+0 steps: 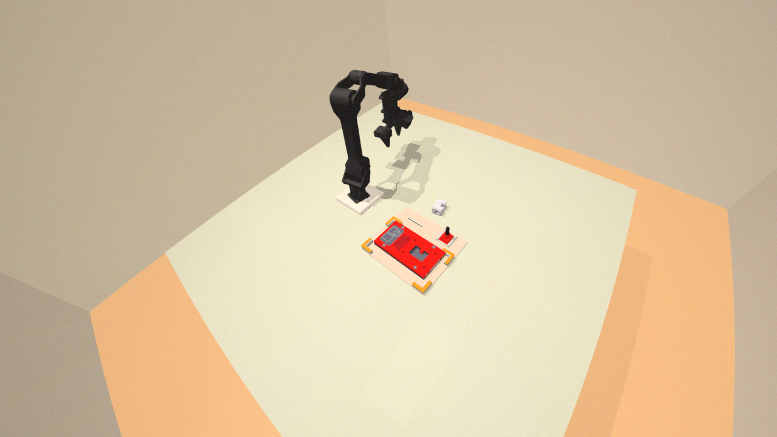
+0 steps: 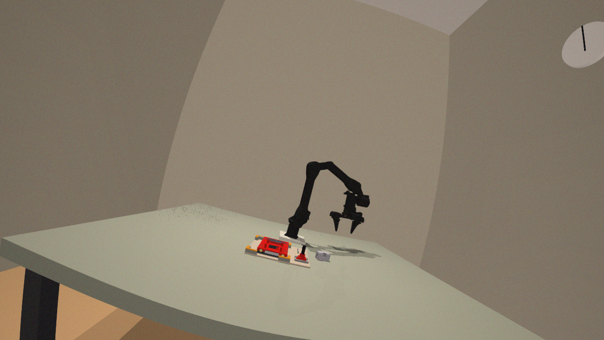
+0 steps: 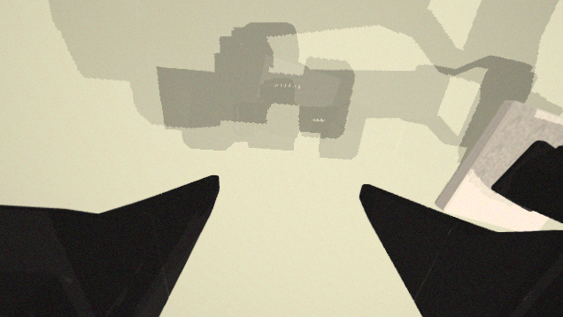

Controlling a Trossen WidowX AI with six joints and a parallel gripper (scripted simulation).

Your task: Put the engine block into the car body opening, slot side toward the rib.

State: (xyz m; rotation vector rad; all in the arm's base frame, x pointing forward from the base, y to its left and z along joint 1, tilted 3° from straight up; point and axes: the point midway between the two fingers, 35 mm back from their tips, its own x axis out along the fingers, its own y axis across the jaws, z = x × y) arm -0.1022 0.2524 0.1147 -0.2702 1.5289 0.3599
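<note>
My gripper tip is 35 cm short of the engine block, 8 cm to the left of it and 7 cm above it.
</note>
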